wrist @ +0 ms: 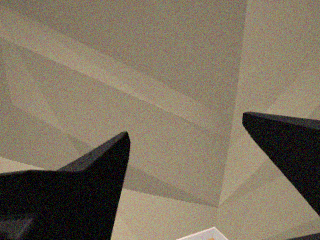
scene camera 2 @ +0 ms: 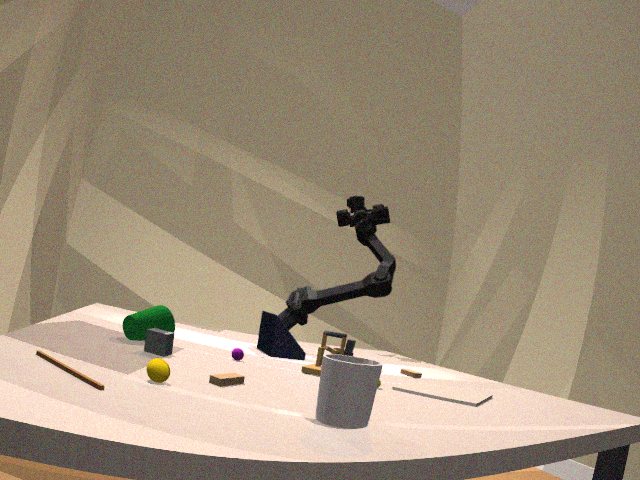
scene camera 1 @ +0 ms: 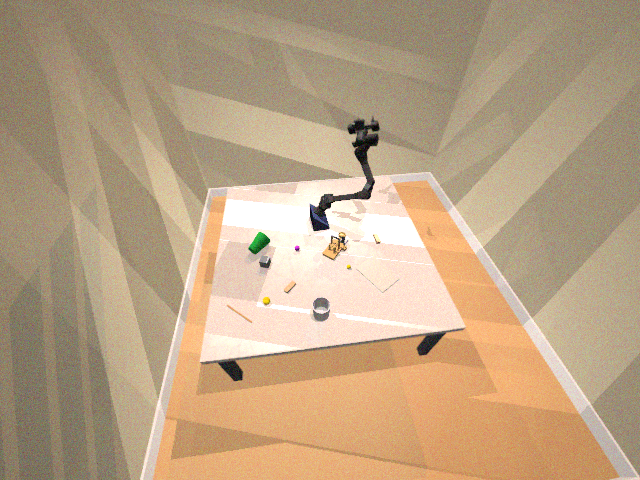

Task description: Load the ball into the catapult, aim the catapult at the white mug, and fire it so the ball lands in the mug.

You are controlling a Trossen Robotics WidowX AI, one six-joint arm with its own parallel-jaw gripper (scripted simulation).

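Observation:
Gripper (wrist: 185, 127) open, holding nothing. Wooden catapult (scene camera 2: 315, 368) present; in the wrist view the catapult is out of frame. White mug (scene camera 2: 347, 387) likewise present; in the wrist view the mug is out of frame. The scene also contains a green cup (scene camera 2: 160, 317) and a flat plate (scene camera 2: 474, 399).

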